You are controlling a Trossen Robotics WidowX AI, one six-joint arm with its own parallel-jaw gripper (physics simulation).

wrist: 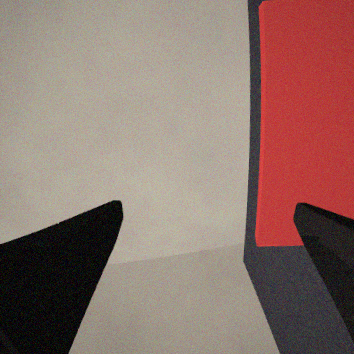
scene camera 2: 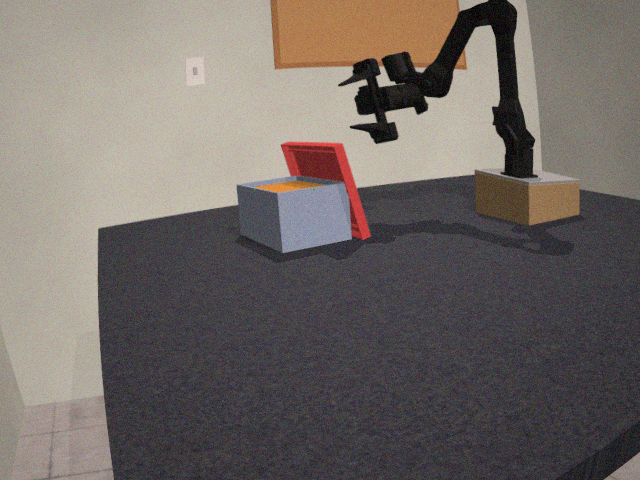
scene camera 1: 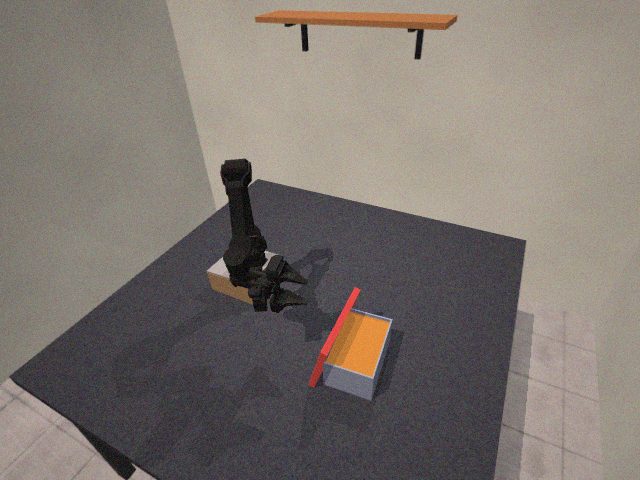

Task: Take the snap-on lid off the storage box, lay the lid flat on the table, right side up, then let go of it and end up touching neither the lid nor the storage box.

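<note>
The red lid (scene camera 1: 338,330) (scene camera 2: 316,162) (wrist: 305,125) stands steeply tilted on its lower edge on the table, leaning against the robot-side rim of the storage box. Its outer face is toward the robot and its rimmed underside faces the box. The grey-blue storage box (scene camera 1: 348,382) (scene camera 2: 310,217) stands upright and uncovered, with an orange inside. My gripper (scene camera 1: 306,291) (scene camera 2: 345,105) (wrist: 208,210) is open and empty. It hangs above the table on the robot's side of the lid, apart from lid and box. In the wrist view the lid shows at the right, partly behind the right finger.
The dark table (scene camera 1: 439,268) (scene camera 2: 310,335) bears the box and the arm's wooden base block (scene camera 1: 227,289) (scene camera 2: 501,198). The block is on the lid's side of the box. An orange shelf (scene camera 1: 356,19) is high on the wall, away from the arm.
</note>
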